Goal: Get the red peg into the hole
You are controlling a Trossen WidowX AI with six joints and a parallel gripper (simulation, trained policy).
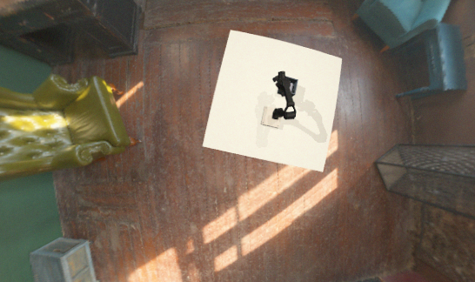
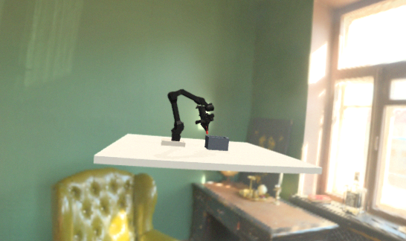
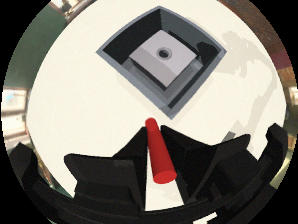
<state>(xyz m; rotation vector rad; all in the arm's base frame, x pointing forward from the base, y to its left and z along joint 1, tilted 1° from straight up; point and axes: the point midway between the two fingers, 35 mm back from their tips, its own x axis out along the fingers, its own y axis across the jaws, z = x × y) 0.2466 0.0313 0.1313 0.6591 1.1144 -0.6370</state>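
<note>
The grey box is 10 cm to the right of my gripper tip, 10 cm below it and 6 cm ahead of it. From my gripper tip the other things lie so: red peg: 1 cm behind, 1 cm above.
</note>
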